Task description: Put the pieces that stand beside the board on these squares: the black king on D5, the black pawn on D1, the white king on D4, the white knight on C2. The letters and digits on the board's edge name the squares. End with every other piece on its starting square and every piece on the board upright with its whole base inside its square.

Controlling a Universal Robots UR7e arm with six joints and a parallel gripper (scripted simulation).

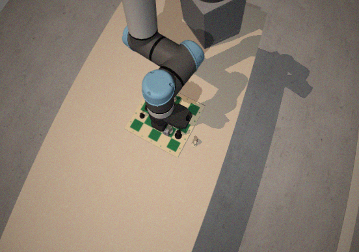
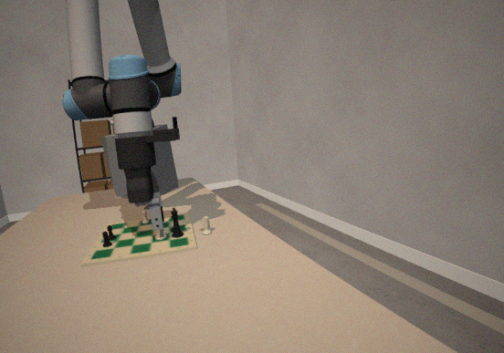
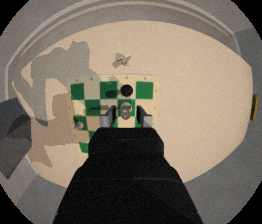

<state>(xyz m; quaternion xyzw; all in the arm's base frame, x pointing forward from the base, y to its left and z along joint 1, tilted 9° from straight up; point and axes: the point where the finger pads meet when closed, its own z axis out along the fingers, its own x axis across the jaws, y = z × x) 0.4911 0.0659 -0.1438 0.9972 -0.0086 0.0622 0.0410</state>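
Now: hand 10 mm above the white king. The rest, counted from my hand: board: 50 mm below, 40 mm to the right, 40 mm behind; then black king: 40 mm to the left, 10 mm below; then white knight: 100 mm to the left, 40 mm below.
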